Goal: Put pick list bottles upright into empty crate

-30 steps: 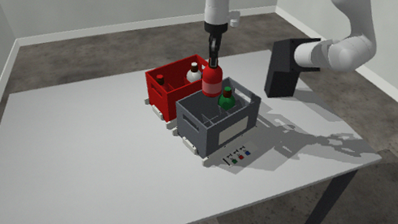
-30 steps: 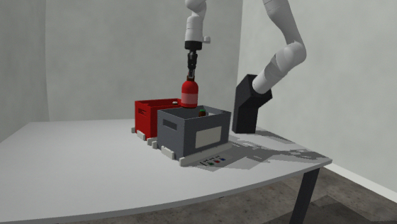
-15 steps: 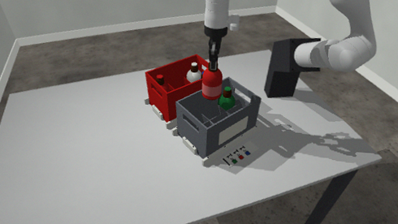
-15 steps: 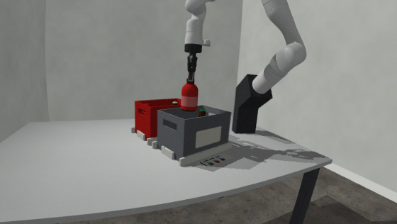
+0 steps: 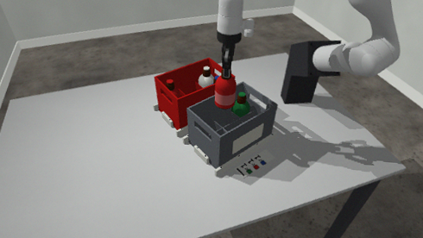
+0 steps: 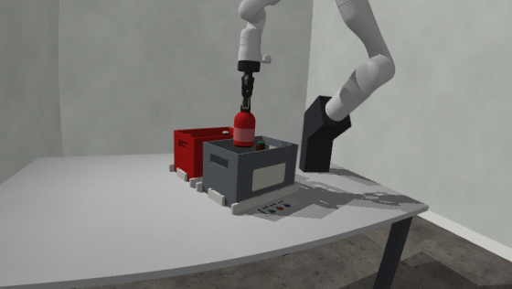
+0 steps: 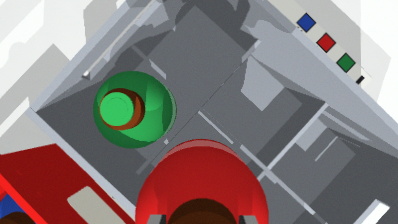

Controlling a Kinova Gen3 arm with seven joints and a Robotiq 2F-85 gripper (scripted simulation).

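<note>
The grey crate lies 220 mm below my hand, 40 mm to the left of it and 10 mm behind it. From my hand the other things lie so: red crate 220 mm below, 180 mm to the right, 70 mm ahead; then blue-label bottle 220 mm below, 170 mm to the right, 30 mm behind; then green-label bottle 220 mm below, 80 mm behind, 30 mm to the right.
</note>
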